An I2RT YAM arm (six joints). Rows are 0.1 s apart.
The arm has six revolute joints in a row. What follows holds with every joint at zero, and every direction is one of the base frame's. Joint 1 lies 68.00 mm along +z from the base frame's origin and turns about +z. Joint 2 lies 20.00 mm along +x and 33.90 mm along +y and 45.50 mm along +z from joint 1 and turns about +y. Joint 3 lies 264.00 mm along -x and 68.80 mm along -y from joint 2 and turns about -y. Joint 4 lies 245.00 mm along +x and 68.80 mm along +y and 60.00 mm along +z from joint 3 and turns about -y. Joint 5 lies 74.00 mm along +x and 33.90 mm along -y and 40.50 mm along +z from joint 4 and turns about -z. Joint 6 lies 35.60 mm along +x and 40.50 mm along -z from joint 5 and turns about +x. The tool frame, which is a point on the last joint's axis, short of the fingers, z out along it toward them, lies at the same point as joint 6; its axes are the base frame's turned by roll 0.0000, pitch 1.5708 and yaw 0.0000 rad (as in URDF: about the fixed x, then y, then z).
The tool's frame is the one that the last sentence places.
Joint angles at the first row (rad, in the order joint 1, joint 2, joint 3, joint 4, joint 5, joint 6):
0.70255 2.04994 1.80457 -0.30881 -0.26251 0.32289
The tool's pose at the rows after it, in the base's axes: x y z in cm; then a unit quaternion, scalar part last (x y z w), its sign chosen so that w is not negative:
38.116, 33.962, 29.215, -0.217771, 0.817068, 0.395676, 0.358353
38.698, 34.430, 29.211, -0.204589, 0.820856, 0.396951, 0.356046
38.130, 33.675, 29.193, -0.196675, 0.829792, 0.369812, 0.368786
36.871, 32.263, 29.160, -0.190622, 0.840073, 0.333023, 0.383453
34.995, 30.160, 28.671, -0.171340, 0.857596, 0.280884, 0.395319
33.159, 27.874, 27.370, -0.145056, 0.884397, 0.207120, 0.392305
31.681, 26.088, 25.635, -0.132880, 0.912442, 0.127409, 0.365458
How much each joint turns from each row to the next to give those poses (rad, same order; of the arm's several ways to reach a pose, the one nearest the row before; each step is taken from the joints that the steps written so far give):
0.00125 0.09195 0.11995 0.05033 -0.08920 0.07579
0.00031 0.03412 0.05386 -0.01927 0.01064 0.02621
-0.00001 -0.04128 -0.05812 -0.00033 0.06111 -0.01805
-0.00001 -0.07916 -0.11145 0.00768 0.07551 -0.02982
0.00001 -0.10672 -0.15537 0.00484 0.11048 -0.01535
-0.00154 -0.08903 -0.13844 -0.04185 0.13709 -0.00557
-0.00002 -0.04517 -0.08340 -0.09798 0.11502 -0.00812

